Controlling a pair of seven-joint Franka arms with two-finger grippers.
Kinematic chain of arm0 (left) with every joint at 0, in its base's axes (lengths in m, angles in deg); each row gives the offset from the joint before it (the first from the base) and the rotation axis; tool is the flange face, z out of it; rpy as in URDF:
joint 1: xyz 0 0 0.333 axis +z
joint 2: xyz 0 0 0 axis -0.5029 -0.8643 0
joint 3: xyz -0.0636 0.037 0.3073 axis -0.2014 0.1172 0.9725
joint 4: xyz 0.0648 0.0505 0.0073 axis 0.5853 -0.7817 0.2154
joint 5: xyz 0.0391 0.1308 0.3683 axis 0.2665 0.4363 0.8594
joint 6: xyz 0 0 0 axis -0.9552 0.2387 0.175
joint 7: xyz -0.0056 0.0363 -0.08 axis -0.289 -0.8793 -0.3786
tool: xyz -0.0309 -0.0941 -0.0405 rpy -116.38 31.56 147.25
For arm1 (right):
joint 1: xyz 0 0 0.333 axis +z
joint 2: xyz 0 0 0 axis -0.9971 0.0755 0
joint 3: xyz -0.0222 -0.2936 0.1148 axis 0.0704 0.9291 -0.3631
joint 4: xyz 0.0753 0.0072 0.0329 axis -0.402 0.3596 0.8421
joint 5: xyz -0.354 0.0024 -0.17 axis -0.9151 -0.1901 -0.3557
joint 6: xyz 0 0 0 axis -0.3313 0.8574 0.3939
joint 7: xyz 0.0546 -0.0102 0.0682 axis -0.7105 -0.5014 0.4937
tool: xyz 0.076 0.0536 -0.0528 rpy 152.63 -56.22 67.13
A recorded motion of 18 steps. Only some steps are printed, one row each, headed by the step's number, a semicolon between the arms.
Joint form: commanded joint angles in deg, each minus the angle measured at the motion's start. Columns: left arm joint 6, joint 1, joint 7, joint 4, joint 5, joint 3, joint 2; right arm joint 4, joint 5, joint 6, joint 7, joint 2, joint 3, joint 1.
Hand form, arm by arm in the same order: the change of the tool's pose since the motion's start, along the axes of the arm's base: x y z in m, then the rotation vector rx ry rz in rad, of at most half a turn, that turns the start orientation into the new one. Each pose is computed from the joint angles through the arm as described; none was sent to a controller.
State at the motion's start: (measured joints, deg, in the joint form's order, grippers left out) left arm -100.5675 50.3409 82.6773 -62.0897 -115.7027 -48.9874 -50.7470; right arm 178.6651 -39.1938 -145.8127 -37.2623 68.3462 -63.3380 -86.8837
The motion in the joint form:
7: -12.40 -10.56 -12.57 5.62 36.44 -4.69 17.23; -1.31 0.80 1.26 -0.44 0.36 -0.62 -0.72
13: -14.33 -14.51 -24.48 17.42 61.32 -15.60 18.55; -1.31 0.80 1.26 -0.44 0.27 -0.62 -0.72
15: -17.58 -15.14 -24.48 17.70 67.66 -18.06 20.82; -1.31 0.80 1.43 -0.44 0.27 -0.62 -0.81
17: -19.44 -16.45 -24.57 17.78 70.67 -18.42 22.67; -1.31 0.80 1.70 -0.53 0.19 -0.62 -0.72
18: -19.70 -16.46 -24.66 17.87 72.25 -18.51 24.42; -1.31 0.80 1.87 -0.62 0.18 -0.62 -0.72
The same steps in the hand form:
7: 0.0290 -0.0855 0.1568 0.7312 0.0458 -0.3529; 0.0005 0.0006 0.0055 0.0135 0.0049 -0.0102
13: 0.0658 -0.1726 0.2396 1.2251 0.0264 -0.4913; 0.0001 0.0006 0.0064 0.0134 0.0033 -0.0102
15: 0.0669 -0.1880 0.2678 1.3554 -0.0576 -0.4904; -0.0003 -0.0003 0.0062 0.0135 0.0063 -0.0118
17: 0.0647 -0.1992 0.2901 1.4265 -0.1155 -0.4781; -0.0011 0.0006 0.0065 0.0136 0.0096 -0.0117
18: 0.0579 -0.1974 0.3098 1.4643 -0.1375 -0.4575; -0.0015 0.0007 0.0064 0.0136 0.0124 -0.0132

